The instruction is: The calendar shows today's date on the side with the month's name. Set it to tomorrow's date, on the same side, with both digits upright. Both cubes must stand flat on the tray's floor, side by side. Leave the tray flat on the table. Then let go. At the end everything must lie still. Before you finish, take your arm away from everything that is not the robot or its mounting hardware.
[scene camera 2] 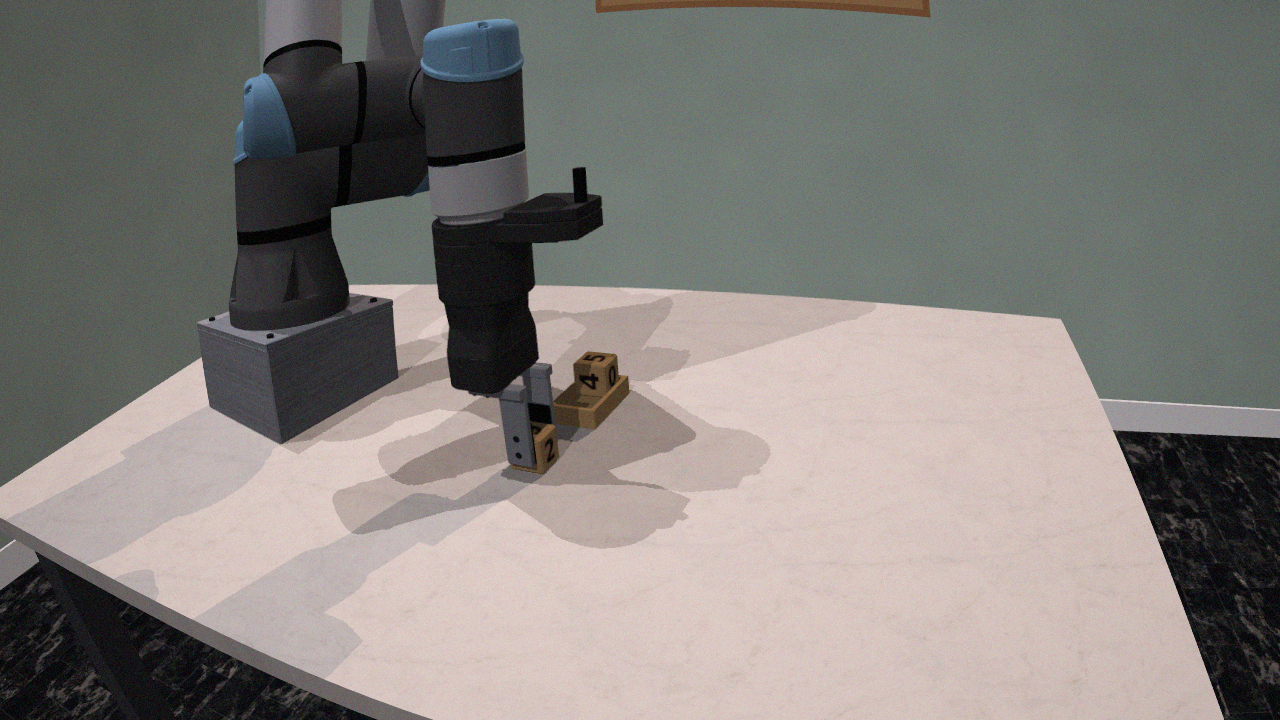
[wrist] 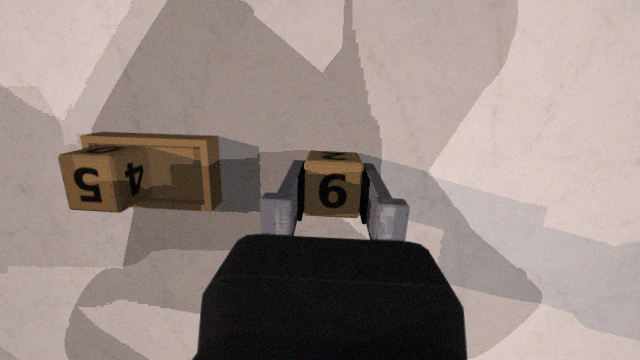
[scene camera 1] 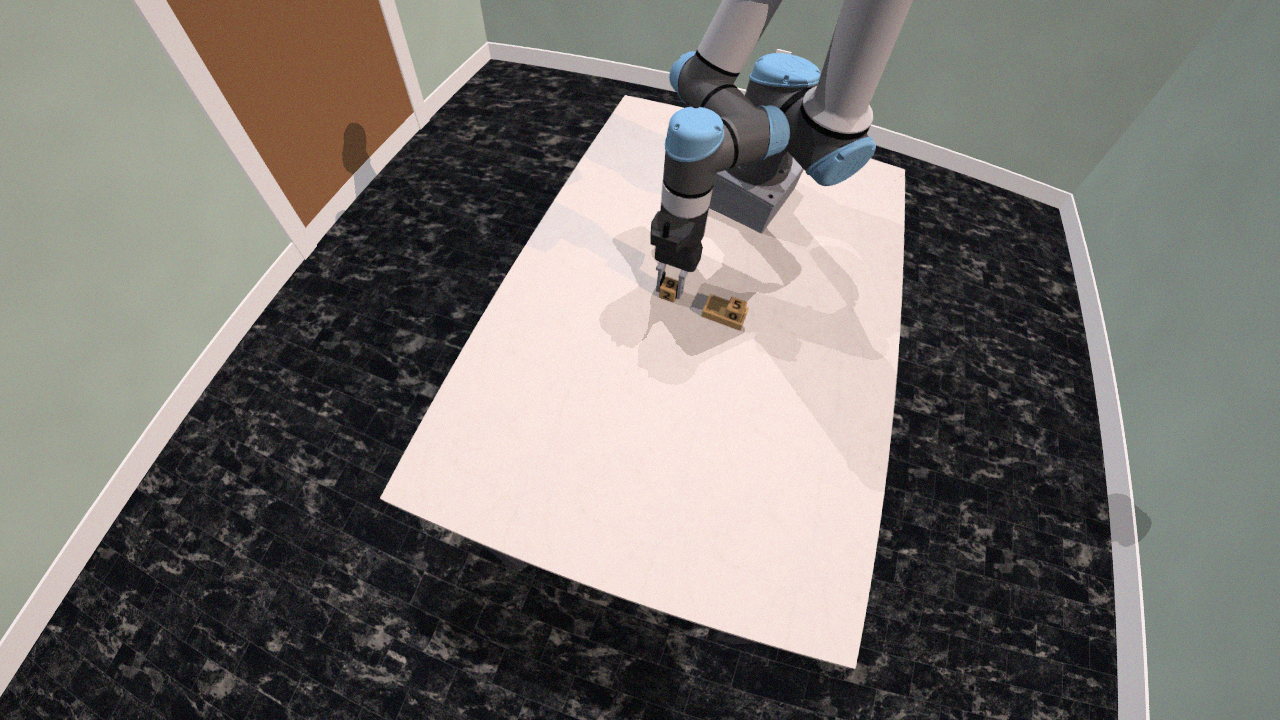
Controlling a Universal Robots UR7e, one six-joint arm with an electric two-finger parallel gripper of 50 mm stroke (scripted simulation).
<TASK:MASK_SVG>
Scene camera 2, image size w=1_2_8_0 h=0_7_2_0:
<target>gripper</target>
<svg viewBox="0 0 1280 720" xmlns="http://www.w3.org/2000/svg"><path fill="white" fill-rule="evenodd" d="M433 241L439 300L444 303L449 324L447 359L451 386L458 390L468 391L473 396L499 398L508 463L533 468L537 464L532 423L530 421L552 424L555 427L556 422L550 375L553 373L552 365L536 362L539 359L536 325L528 306L528 292L535 286L532 243L487 242L464 246L445 246ZM523 377L523 385L510 384L519 375Z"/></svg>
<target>wooden tray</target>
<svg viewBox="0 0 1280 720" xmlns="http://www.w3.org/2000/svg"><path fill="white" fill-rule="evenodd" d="M628 376L619 375L619 381L603 397L577 395L575 383L573 382L553 401L556 424L596 430L628 396Z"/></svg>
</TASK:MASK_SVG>
